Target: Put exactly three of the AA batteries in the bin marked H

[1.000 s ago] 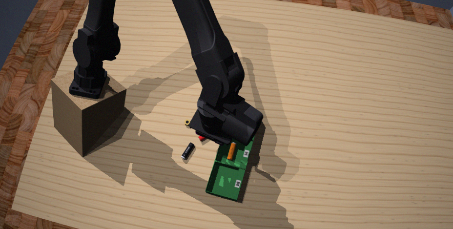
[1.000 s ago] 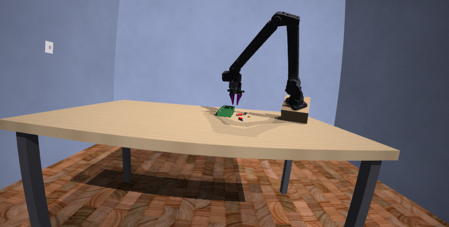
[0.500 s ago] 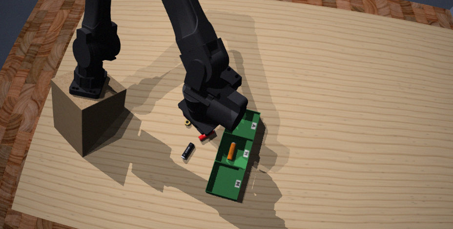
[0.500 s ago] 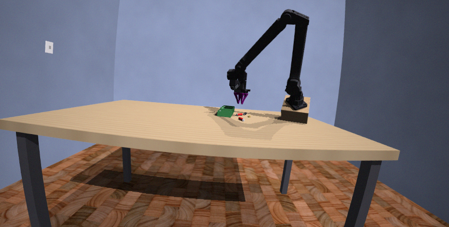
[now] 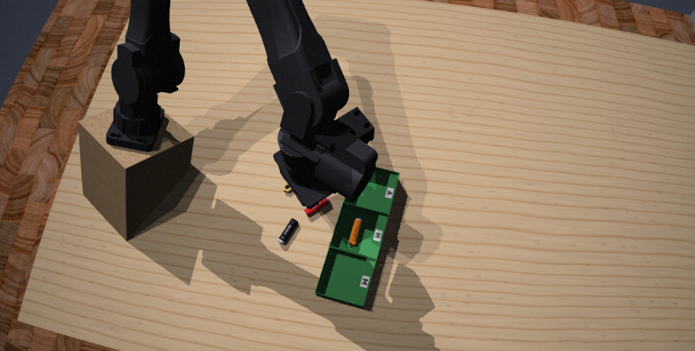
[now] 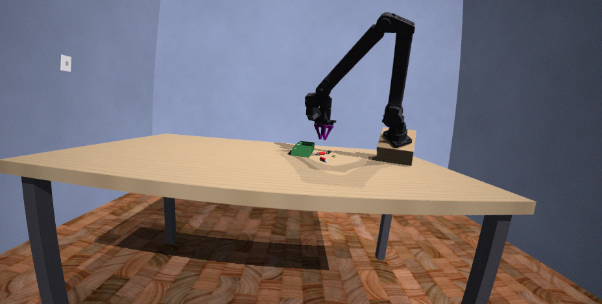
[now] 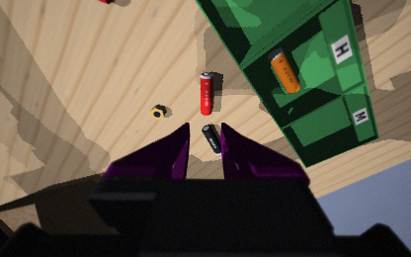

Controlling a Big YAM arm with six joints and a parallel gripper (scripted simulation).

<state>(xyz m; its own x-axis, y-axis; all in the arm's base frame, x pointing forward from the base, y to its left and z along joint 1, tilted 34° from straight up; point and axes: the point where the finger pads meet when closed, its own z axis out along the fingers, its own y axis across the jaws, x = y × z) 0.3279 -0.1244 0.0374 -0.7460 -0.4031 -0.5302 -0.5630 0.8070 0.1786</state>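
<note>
Now: the green bin 8 cm ahead of my hand, 6 cm below it and 5 cm to the right of it. From my hand the other things lie so: black AA battery: 8 cm below, 5 cm to the right, 5 cm behind; orange AA battery: 7 cm below, 7 cm ahead, 5 cm to the right; yellow nut: 8 cm below, 6 cm behind, 3 cm to the left.
</note>
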